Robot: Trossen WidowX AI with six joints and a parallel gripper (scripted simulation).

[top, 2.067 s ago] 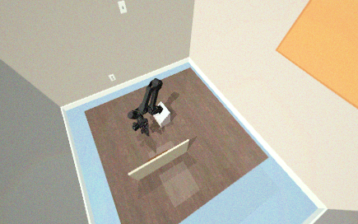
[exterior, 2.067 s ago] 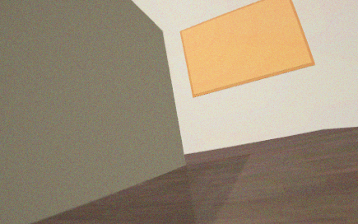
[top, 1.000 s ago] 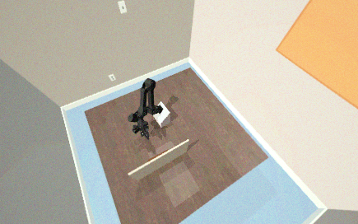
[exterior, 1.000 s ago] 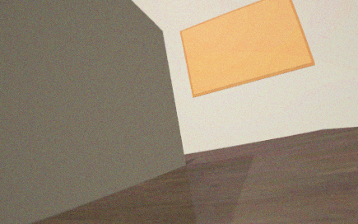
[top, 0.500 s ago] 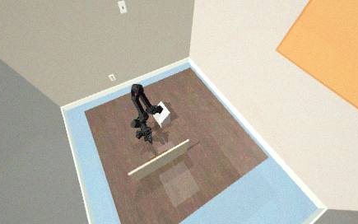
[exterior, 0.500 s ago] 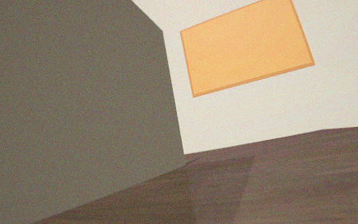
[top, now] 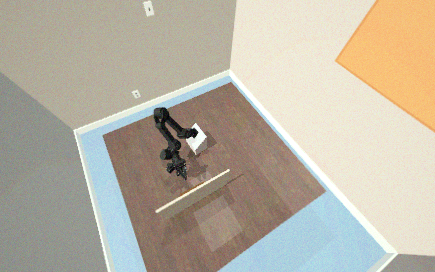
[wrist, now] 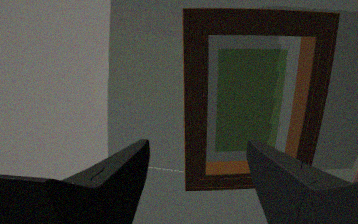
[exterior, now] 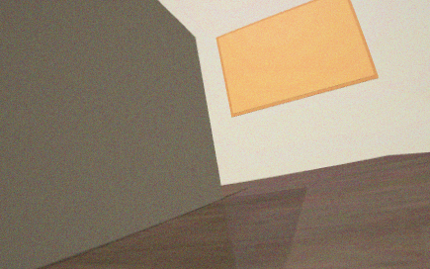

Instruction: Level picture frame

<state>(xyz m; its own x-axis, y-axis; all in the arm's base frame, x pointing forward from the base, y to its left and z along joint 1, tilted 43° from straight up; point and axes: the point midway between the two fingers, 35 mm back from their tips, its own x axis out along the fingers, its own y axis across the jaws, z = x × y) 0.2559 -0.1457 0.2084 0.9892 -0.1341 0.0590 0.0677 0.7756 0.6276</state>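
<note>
The picture frame lies 90 mm ahead of my gripper tip, 50 mm below it and 10 mm to the right of it. The rest, counted from my gripper tip: wall panel (110 mm ahead, 60 mm below).
</note>
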